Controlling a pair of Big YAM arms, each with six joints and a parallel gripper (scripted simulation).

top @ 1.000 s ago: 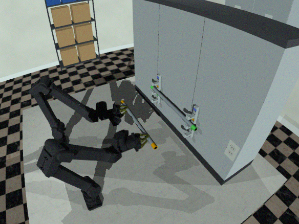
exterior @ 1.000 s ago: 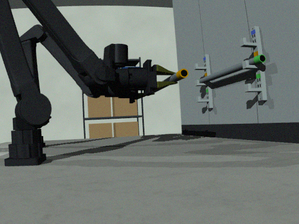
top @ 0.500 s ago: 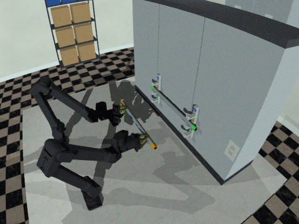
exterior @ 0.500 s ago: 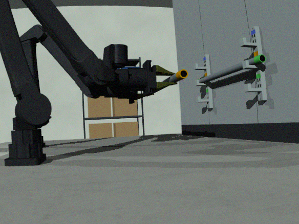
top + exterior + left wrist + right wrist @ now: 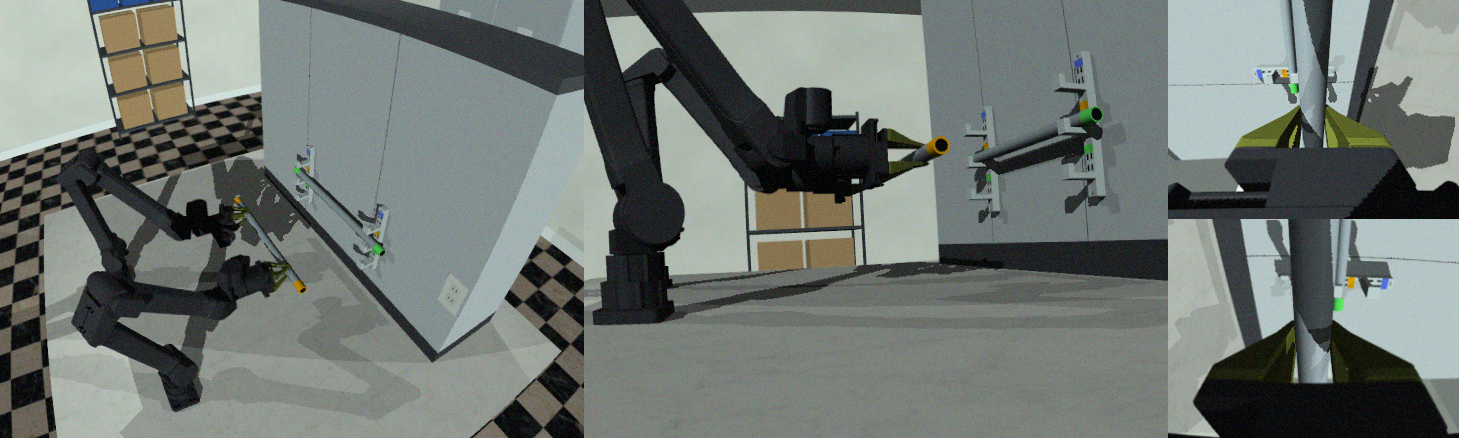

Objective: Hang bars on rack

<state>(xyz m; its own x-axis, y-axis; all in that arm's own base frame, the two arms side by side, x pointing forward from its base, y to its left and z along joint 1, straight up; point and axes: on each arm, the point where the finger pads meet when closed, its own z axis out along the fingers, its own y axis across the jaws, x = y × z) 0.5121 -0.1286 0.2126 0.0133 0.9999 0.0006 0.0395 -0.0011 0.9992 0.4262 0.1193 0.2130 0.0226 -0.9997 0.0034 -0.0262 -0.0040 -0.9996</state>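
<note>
Now: right hand 2 cm short of the orange-ended bar and 15 cm to the right of it. Also, from my right hand: green-ended bar (28 cm ahead, 10 cm to the left, 5 cm above); grey cabinet wall (47 cm ahead, 12 cm to the left, 24 cm above); wall outlet (23 cm ahead, 41 cm to the right, 9 cm above).
</note>
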